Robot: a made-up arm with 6 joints. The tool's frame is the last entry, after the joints. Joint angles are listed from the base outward. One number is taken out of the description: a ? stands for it. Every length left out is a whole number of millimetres.
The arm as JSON. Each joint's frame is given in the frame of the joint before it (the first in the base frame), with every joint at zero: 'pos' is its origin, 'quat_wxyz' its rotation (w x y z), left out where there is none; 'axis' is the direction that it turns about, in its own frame. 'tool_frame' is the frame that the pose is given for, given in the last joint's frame.
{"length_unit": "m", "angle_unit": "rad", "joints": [
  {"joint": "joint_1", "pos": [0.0, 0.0, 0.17], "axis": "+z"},
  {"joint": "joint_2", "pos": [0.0, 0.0, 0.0], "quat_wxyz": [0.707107, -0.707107, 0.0, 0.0], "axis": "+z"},
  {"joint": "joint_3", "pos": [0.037, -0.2, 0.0], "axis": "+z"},
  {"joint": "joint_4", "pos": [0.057, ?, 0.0], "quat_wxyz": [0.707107, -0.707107, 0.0, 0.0], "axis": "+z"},
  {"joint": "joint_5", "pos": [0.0, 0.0, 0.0], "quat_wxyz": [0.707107, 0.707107, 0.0, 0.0], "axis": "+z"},
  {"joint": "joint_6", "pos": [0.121, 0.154, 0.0], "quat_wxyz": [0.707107, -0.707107, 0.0, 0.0], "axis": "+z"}
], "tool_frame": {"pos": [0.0, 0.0, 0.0], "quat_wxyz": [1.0, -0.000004, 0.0, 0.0]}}
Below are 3 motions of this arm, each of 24 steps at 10 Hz.
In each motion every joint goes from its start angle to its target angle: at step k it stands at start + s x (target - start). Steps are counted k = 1, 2, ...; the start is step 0. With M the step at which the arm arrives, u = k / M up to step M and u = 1 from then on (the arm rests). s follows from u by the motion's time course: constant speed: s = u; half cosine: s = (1 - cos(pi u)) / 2; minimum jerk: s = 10 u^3 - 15 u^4 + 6 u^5.
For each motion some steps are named. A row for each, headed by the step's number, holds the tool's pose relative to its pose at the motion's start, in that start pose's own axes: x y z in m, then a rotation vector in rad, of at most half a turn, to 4 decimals.
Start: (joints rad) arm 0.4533 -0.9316 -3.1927 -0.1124 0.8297 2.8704
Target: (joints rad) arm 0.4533 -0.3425 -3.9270 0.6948 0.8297 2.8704
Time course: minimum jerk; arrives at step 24
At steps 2, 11, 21, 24:
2: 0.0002 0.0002 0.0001 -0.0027 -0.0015 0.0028
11: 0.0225 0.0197 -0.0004 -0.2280 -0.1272 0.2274
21: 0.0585 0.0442 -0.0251 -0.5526 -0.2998 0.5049
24: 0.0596 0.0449 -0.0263 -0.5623 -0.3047 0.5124

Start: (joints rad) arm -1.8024 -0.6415 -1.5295 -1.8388 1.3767 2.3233
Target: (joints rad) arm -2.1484 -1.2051 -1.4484 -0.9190 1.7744 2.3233
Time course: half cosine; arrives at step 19
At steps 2, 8, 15, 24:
2: 0.0069 0.0038 0.0035 -0.0275 0.0021 0.0142
8: 0.0876 0.0580 0.0271 -0.3591 0.0064 0.2023
15: 0.1689 0.1352 -0.0039 -0.7536 -0.0859 0.4738
24: 0.1792 0.1480 -0.0179 -0.8176 -0.1209 0.5235

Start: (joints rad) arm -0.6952 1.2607 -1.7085 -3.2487 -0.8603 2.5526
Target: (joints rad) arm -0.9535 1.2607 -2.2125 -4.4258 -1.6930 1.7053
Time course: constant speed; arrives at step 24
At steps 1, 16, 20, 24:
1: -0.0067 0.0102 -0.0064 -0.0206 -0.0319 -0.0547
16: -0.1079 0.1316 -0.1468 -0.2265 -0.7154 -0.5761
20: -0.1316 0.1427 -0.1925 -0.2146 -0.9373 -0.6031
24: -0.1514 0.1422 -0.2362 -0.1634 -1.1549 -0.5780

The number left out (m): 0.254
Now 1 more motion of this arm.
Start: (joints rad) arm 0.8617 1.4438 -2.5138 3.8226 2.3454 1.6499
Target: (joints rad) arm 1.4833 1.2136 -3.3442 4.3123 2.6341 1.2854
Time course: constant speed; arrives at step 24
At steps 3, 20, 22, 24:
3: 0.0427 0.0156 0.0240 -0.0969 -0.1143 0.0326
20: 0.1712 0.1565 0.1276 -0.2755 -1.0243 0.0944
22: 0.1754 0.1733 0.1346 -0.2490 -1.1465 0.0867
24: 0.1782 0.1895 0.1404 -0.2117 -1.2688 0.0759

